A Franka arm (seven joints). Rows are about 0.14 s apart.
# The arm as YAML. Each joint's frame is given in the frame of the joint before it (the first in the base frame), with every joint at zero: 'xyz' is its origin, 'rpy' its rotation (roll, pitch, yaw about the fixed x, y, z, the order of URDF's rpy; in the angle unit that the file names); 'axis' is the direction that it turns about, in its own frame. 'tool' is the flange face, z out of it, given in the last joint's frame.
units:
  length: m
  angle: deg
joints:
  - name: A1
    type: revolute
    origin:
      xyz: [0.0, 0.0, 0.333]
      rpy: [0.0, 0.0, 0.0]
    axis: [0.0, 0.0, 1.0]
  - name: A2
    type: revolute
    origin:
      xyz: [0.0, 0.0, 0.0]
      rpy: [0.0, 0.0, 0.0]
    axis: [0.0, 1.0, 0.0]
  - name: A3
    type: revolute
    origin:
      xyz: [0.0, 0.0, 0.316]
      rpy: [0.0, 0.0, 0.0]
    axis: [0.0, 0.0, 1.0]
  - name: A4
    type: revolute
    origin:
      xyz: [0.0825, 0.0, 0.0]
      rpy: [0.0, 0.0, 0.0]
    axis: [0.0, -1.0, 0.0]
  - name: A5
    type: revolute
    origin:
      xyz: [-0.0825, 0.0, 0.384]
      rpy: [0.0, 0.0, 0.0]
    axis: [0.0, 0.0, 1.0]
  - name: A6
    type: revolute
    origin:
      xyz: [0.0, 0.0, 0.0]
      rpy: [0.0, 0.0, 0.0]
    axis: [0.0, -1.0, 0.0]
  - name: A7
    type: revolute
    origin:
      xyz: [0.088, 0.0, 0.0]
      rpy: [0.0, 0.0, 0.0]
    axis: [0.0, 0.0, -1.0]
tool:
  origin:
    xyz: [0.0, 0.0, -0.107]
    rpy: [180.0, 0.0, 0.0]
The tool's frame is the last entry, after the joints.
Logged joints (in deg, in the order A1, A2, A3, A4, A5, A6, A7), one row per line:
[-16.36 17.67 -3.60 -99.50 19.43 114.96 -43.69]
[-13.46 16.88 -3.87 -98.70 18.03 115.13 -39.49]
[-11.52 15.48 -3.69 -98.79 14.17 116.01 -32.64]
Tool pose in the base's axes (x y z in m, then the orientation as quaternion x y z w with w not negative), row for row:
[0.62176 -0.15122 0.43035 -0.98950 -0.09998 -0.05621 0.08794]
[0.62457 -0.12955 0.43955 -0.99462 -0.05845 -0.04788 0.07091]
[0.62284 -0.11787 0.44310 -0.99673 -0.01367 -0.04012 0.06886]
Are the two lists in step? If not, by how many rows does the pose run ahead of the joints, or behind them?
The pose runs 2 rows ahead of the joints: the pose in row i belongs to the joints in row i + 2.
